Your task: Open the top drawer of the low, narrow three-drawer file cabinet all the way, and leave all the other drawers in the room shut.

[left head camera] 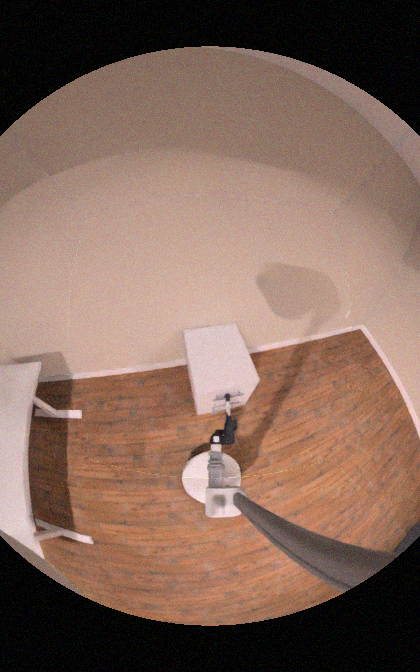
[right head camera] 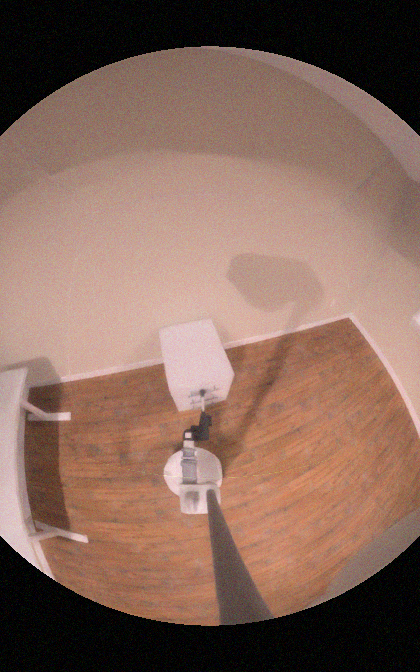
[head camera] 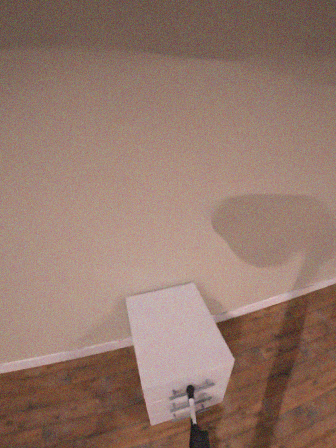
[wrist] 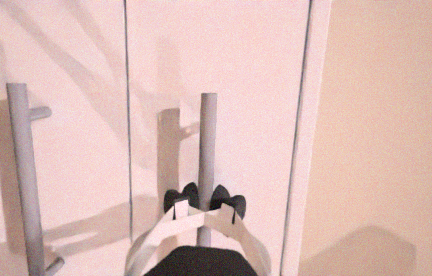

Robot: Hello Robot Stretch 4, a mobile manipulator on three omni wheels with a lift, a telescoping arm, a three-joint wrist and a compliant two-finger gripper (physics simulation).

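Places are measured from the robot's base along level axes (x left, y back, z up), in centimetres.
Pixels of known places: gripper, fingertip midpoint: (left head camera: 226, 393) (head camera: 189, 386) (wrist: 205, 199).
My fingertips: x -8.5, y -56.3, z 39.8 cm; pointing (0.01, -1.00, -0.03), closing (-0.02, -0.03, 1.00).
Observation:
Behind a point stands the place of what it marks.
The low white file cabinet (head camera: 177, 330) {x -4.7, y -79.9, z 49.3 cm} (left head camera: 217, 360) {x -1.9, y -76.6, z 49.4 cm} (right head camera: 195, 350) stands against the wall. Its top drawer front (wrist: 255, 100) {x 0.9, y -54.7, z 43.8 cm} looks flush and shut. In the wrist view, which shows the cabinet turned sideways, the grey bar handle of the top drawer (wrist: 208, 130) {x -2.1, y -51.6, z 40.0 cm} runs up from between the fingertips. My gripper (head camera: 190, 389) {x -8.5, y -56.3, z 39.8 cm} (left head camera: 227, 396) {x -8.5, y -56.3, z 39.8 cm} (right head camera: 202, 392) (wrist: 205, 199) {x -8.5, y -56.3, z 39.8 cm} is shut on that handle, one black pad pair on each side of the bar. The handle of the drawer below (wrist: 22, 150) {x -4.6, y -52.2, z 24.7 cm} is at the left, apart from the fingers. The lowest drawer is mostly hidden by the arm in the head view.
A white table (left head camera: 12, 440) {x 123.7, y 8.3, z 69.3 cm} (right head camera: 10, 450) with splayed legs stands at the left. My round white base (left head camera: 192, 477) {x 12.9, y 0.3, z 18.6 cm} (right head camera: 175, 472) is in front of the cabinet. A wall with white baseboard runs behind it and turns a corner at the right.

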